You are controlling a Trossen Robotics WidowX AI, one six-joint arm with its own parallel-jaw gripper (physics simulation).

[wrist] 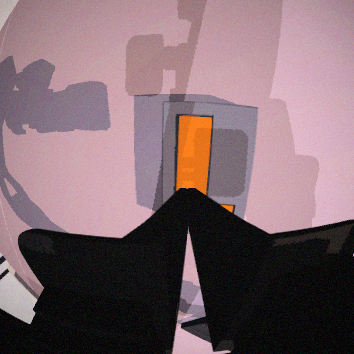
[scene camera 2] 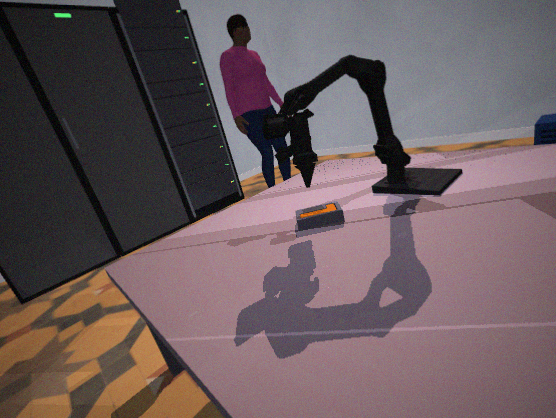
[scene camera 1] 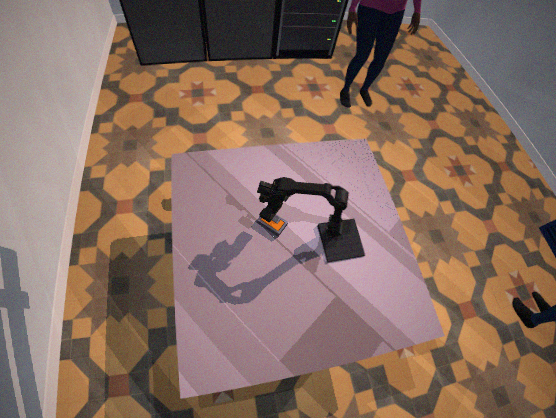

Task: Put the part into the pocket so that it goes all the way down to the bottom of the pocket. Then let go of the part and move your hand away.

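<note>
An orange L-shaped part lies in the pocket of a grey block. The part looks flat and about level with the block's top, with a thin dark gap along its edges. How deep it sits on the pocket floor cannot be seen. My gripper is shut and empty, its fingertips together. In the second scene view it points down, above and apart from the block. In the wrist view the fingers hide the near end of the part and block.
The block stands on a pink table top, in front of the arm's black base plate. Shadows of the arm fall across the table. Dark cabinets and a person in a pink top stand beyond the table.
</note>
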